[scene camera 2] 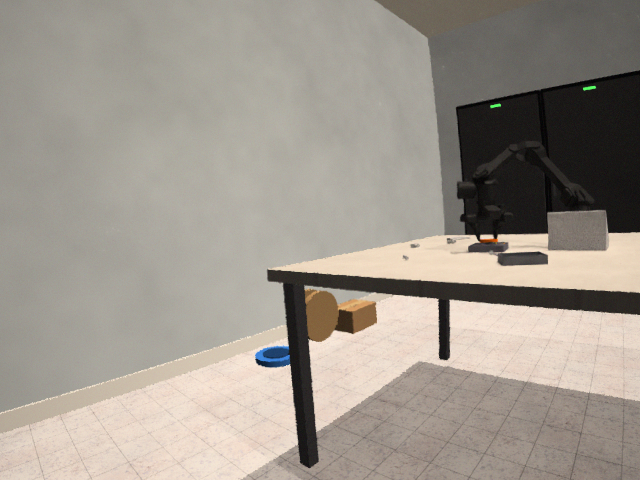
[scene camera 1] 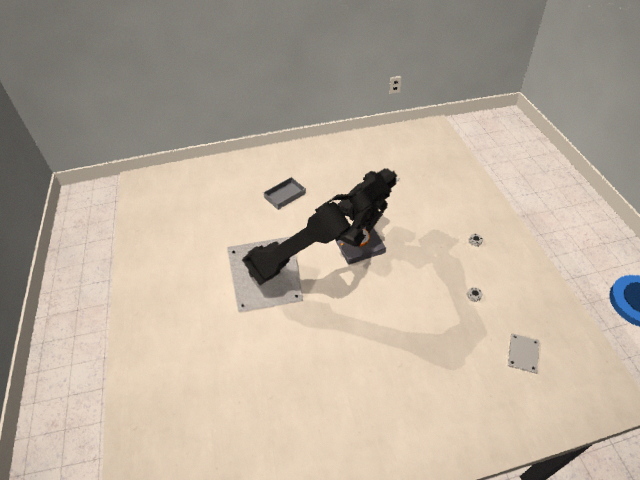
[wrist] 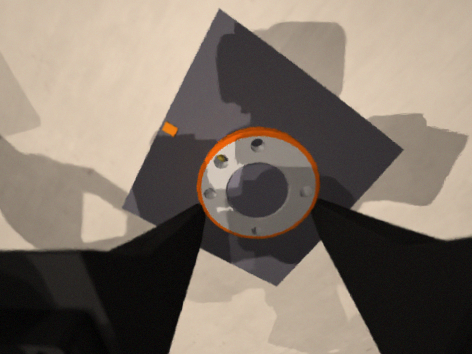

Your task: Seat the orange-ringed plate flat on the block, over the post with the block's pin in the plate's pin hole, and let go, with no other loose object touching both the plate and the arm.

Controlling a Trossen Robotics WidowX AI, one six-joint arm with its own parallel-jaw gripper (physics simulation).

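Places are measured from the arm's base along level axes (x right, y down, z ahead), in centimetres.
Pixels of known places: gripper, fingertip midpoint: (scene camera 2: 487, 240) (scene camera 1: 362, 238) (wrist: 257, 208); arm's base at its link origin: (scene camera 2: 580, 223) (scene camera 1: 260, 264).
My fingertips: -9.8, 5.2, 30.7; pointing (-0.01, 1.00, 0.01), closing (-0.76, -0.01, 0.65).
Note:
Ahead of a thing's pixels: the offset from my fingertips to its middle, as dx, dy, dz. "*": to the spot under its first point.
The orange-ringed plate @[-0.9, -0.1, -1.0] (scene camera 1: 366, 238) (scene camera 2: 488, 240) (wrist: 297, 172) is a grey disc with a wide centre hole and several small holes. My gripper (scene camera 2: 487, 239) (wrist: 257, 208) is shut on its rim from two sides. The dark block @[-0.9, +1.5, -1.0] (scene camera 1: 361, 252) (scene camera 2: 488, 248) (wrist: 300, 100) lies under the plate on the table. In the wrist view the plate's rim shows thicker at the top, so it looks slightly tilted. The yellowish pin @[* -0.5, +0.5, -3.4] (wrist: 221, 158) shows in the upper-left small hole. A dark surface shows through the centre hole; whether the post fills it, and any gap under the plate, I cannot tell.
A grey tray @[-26.3, +2.2, -22.3] (scene camera 1: 284, 193) (scene camera 2: 522, 259) stands near the block. The arm's base stands on a speckled grey mount (scene camera 1: 279, 289) (scene camera 2: 577, 229). Two small round parts @[* +3.4, +2.8, +33.0] (scene camera 1: 469, 241) @[* +23.5, +2.3, +26.2] (scene camera 1: 469, 296) and a thin grey plate @[+42.1, +3.1, +35.0] (scene camera 1: 523, 353) lie to the right in scene camera 1.

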